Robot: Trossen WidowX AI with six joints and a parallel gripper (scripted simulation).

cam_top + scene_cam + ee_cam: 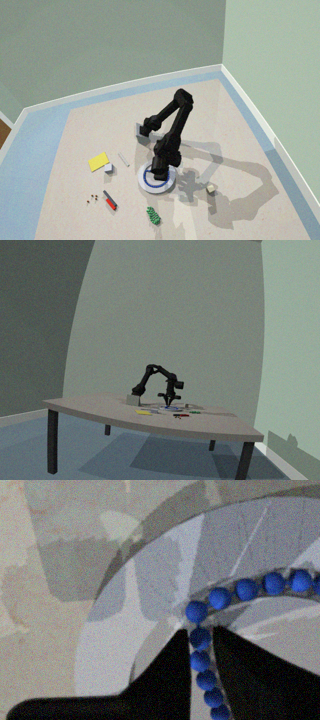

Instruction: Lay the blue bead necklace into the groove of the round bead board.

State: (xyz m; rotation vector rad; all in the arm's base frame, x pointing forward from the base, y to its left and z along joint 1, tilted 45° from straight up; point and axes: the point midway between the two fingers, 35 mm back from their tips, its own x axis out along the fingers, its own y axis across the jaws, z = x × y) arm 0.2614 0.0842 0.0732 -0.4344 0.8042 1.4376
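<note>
Now: gripper tip 20 mm short of the round bead board, 50 mm to the left of it and 10 mm above it. The rest, counted from my gripper tip: white cube: 50 mm behind, 330 mm to the right; cream cube: 140 mm ahead, 210 mm to the left; stick: 110 mm behind, 240 mm to the right, 10 mm below.
</note>
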